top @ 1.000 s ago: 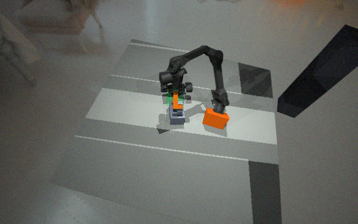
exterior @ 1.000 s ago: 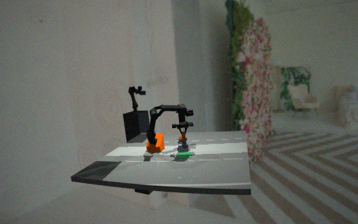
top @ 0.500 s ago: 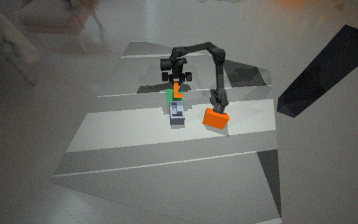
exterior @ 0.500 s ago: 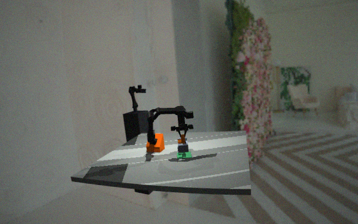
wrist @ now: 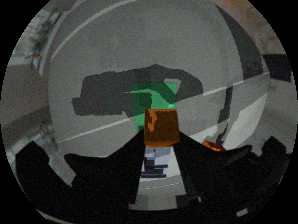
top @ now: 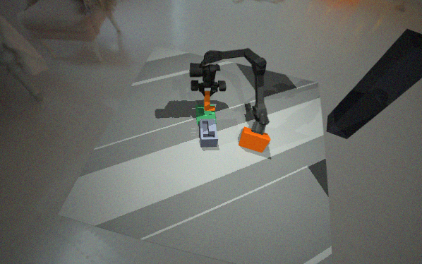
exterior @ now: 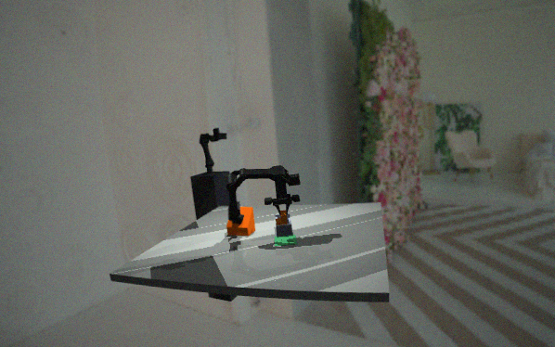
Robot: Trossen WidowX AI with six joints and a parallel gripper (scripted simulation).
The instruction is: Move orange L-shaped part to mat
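My gripper tip is now 170 mm above the green mat, 20 mm to the right of it and 10 mm past it. Also, from my gripper tip: orange L-shaped part 30 mm below, 30 mm behind, 20 mm to the left; then grey tray 160 mm to the left, 160 mm below, 80 mm behind.
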